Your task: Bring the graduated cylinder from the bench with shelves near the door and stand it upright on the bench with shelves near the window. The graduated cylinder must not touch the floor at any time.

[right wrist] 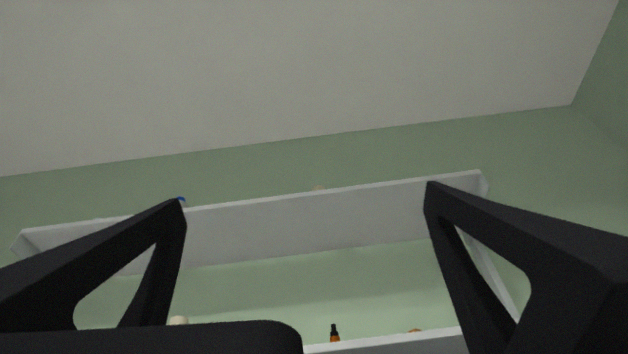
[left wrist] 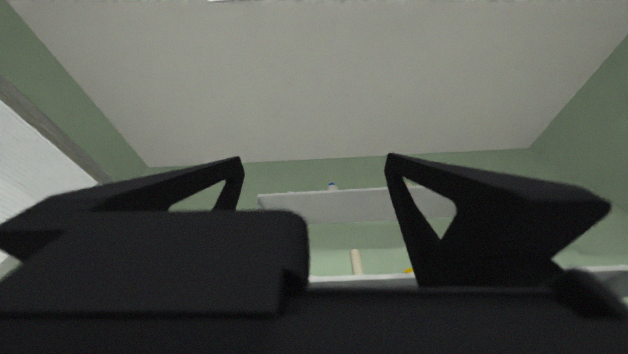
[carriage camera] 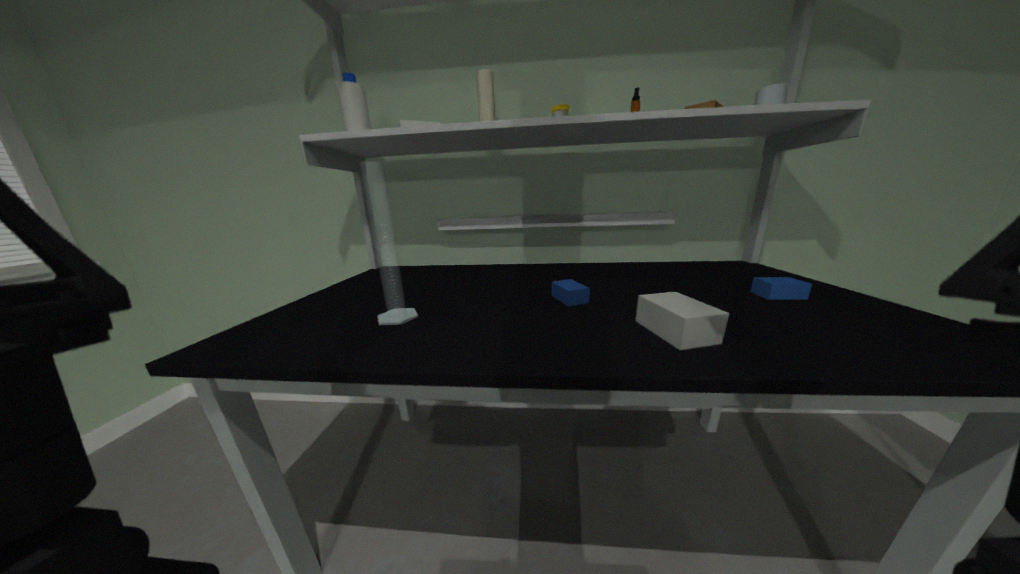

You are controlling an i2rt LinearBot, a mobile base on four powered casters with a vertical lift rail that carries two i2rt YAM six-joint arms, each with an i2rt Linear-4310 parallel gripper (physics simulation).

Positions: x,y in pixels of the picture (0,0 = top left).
Labels:
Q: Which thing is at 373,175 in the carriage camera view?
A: A graduated cylinder.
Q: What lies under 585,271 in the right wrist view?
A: My right gripper.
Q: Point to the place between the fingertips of my left gripper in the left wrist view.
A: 313,163

